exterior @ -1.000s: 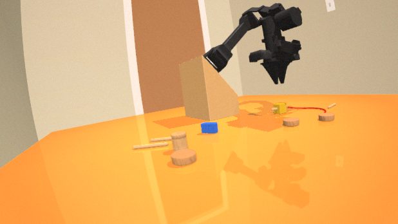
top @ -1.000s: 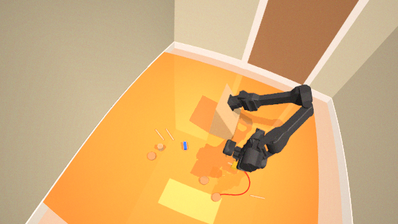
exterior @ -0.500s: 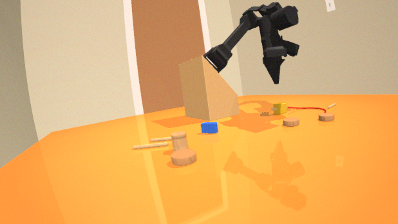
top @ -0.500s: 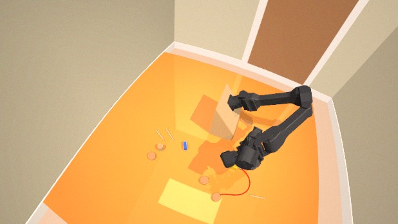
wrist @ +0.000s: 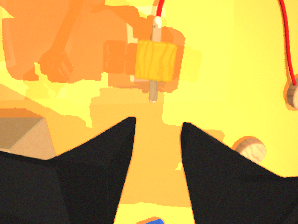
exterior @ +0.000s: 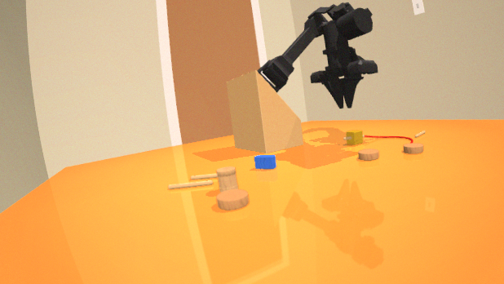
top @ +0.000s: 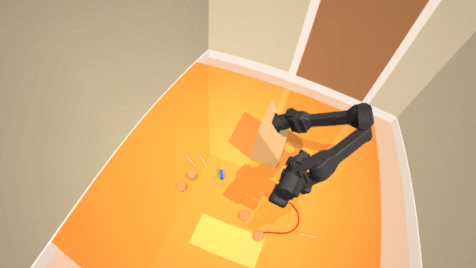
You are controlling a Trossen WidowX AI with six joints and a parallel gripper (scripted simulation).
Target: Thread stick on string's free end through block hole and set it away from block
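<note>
Now: the yellow block 3 cm to the left of my gripper tip and 7 cm below it. Also, from my gripper tip: blue block (1 cm behind, 24 cm to the right, 8 cm below); then round button (18 cm ahead, 1 cm to the right, 8 cm below); then thin stick (11 cm ahead, 20 cm to the left, 9 cm below).
</note>
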